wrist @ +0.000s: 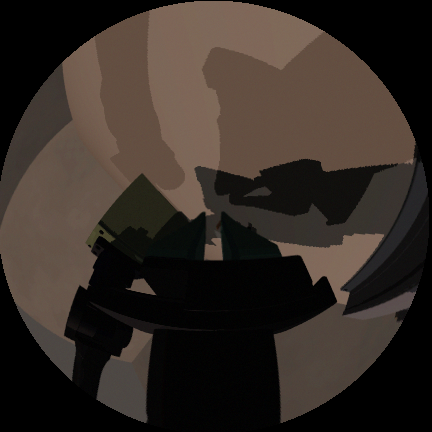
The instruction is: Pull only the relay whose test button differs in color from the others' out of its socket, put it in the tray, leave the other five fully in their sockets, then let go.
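Frame: origin at the arm's base, x ahead, y left, z up, level; metres.
Seen in the pictures: gripper, between the fingertips: (212,217); arm's base, origin of its link: (119,257).
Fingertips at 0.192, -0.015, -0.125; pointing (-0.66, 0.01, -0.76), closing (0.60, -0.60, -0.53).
Offsets run from my fingertips to a thing's middle, as dx, dy, dz. "spot": to the spot under its first point. Level surfaces: height alone.
My gripper (212,217) is at the middle of the wrist view, its two dark green fingers nearly together with a narrow gap, shut with nothing held. Beyond the fingertips lies a flat dark grey area (295,235), partly in shadow; I cannot tell for certain whether it is the tray. A tiny brownish spot {spot: -0.051, -0.048, -0.021} (219,227) shows in the gap between the fingers, and a small dark piece {-0.010, -0.044, -0.011} (251,228) shows just right of them; both are too small to name. The relays, their sockets and the test buttons cannot be made out in this view.
A dark, curved-looking panel {spot: +0.161, -0.054, -0.015} (395,250) stands at the right edge. An olive-green block (141,210) is left of the fingers, with black arm-like parts (97,322) below it. Large shadows fall across the brownish surface {dz -0.021} (185,100) at the top.
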